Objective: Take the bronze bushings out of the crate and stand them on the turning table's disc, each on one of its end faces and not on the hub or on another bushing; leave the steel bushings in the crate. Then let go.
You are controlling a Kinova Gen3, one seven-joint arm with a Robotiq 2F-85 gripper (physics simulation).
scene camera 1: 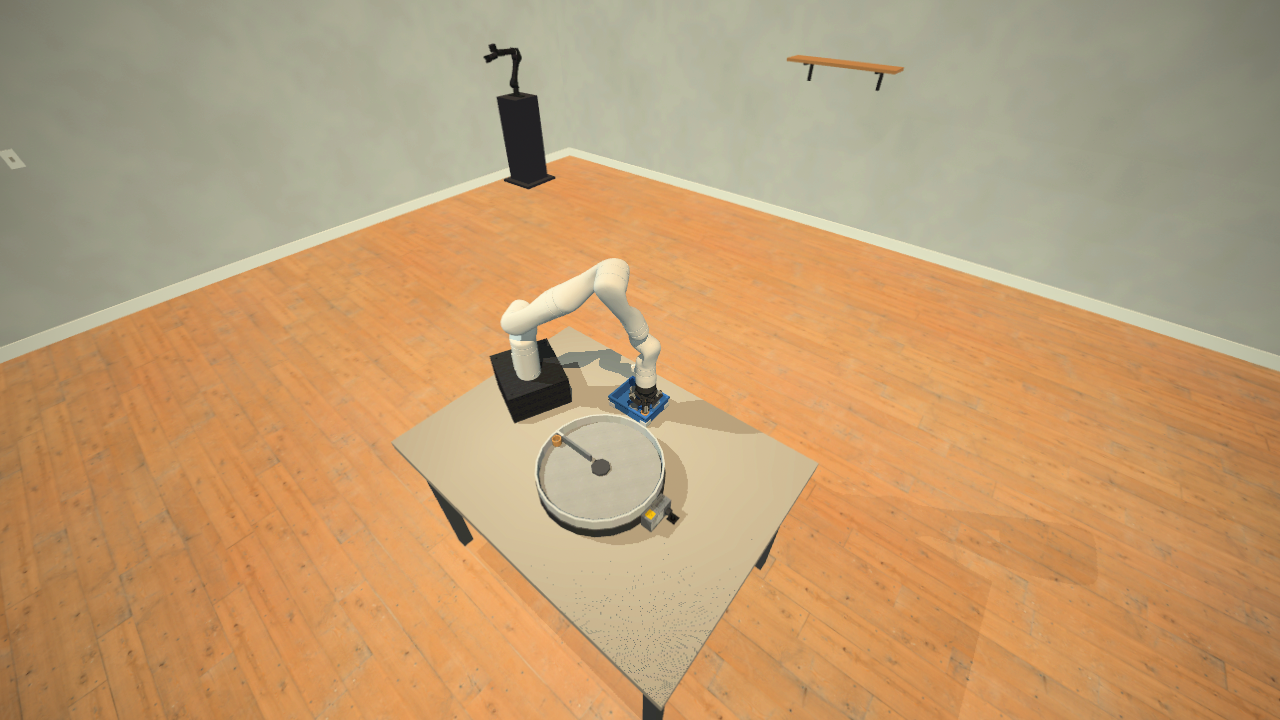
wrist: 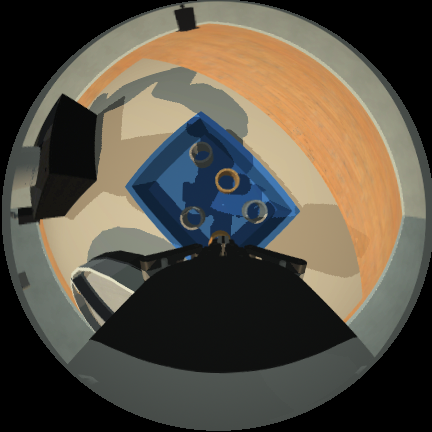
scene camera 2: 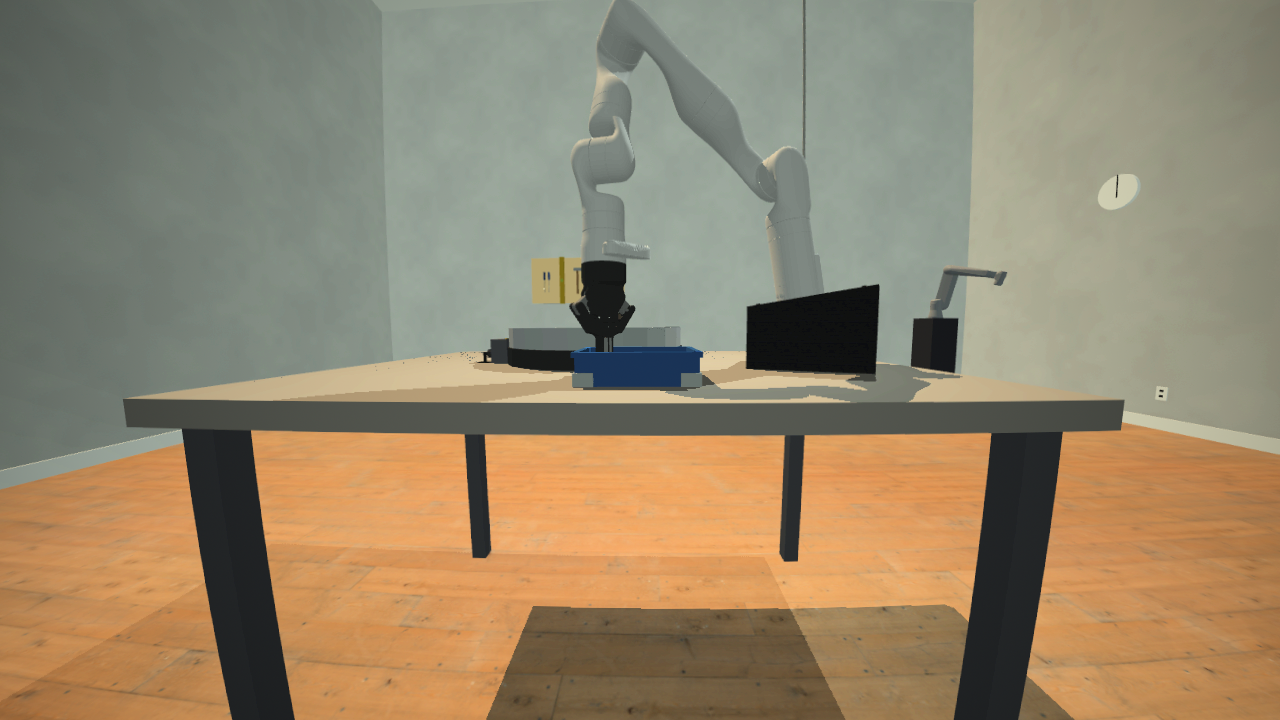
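Pixels of known places: gripper, fingertip midpoint: [scene camera 1: 645,410] [wrist: 222,242]; arm's base at its link origin: [scene camera 1: 528,371] [scene camera 2: 798,301].
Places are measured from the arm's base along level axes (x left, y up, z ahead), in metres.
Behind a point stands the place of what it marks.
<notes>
The blue crate [scene camera 1: 626,411] {y -0.122, x 0.154, z 0.351 m} [scene camera 2: 635,368] {y -0.115, x 0.294, z 0.360 m} [wrist: 150,172] {y -0.108, x 0.189, z 0.271 m} holds three steel bushings [wrist: 191,154] {y -0.117, x 0.249, z 0.295 m} [wrist: 182,218] {y -0.114, x 0.177, z 0.353 m} [wrist: 244,211] {y -0.111, x 0.244, z 0.404 m} and two bronze bushings. One bronze bushing [wrist: 217,180] {y -0.120, x 0.248, z 0.349 m} stands among the steel ones. The other bronze bushing [wrist: 219,233] {y -0.111, x 0.199, z 0.402 m} is at the crate's near corner in the wrist view, partly hidden by the fingertips. My gripper [scene camera 1: 643,409] {y -0.111, x 0.194, z 0.414 m} [scene camera 2: 605,347] {y -0.111, x 0.194, z 0.414 m} [wrist: 222,242] {y -0.111, x 0.194, z 0.414 m} points down at the crate, shut with nothing between its fingers, at or over that partly hidden bushing; the exact contact is unclear. A bronze bushing [scene camera 1: 556,439] {y -0.082, x -0.126, z 0.266 m} is on the turning table's disc [scene camera 1: 572,490] {y -0.088, x -0.235, z 0.449 m}, near the rim, apart from the dark hub [scene camera 1: 600,467] {y -0.080, x -0.119, z 0.465 m}.
A grey bar [scene camera 1: 577,447] {y -0.059, x -0.117, z 0.362 m} reaches from the hub towards the bushing near the rim. A raised pale wall [scene camera 1: 538,484] {y -0.057, x -0.298, z 0.367 m} rings the disc. A grey box with a yellow button [scene camera 1: 650,514] {y -0.083, x -0.152, z 0.697 m} adjoins the turning table. The arm's black base block [scene camera 1: 539,396] {y -0.051, x -0.037, z 0.089 m} [scene camera 2: 812,334] {y -0.070, x 0.123, z 0.025 m} [wrist: 72,150] {y -0.072, x 0.099, z 0.080 m} stands beside the crate.
</notes>
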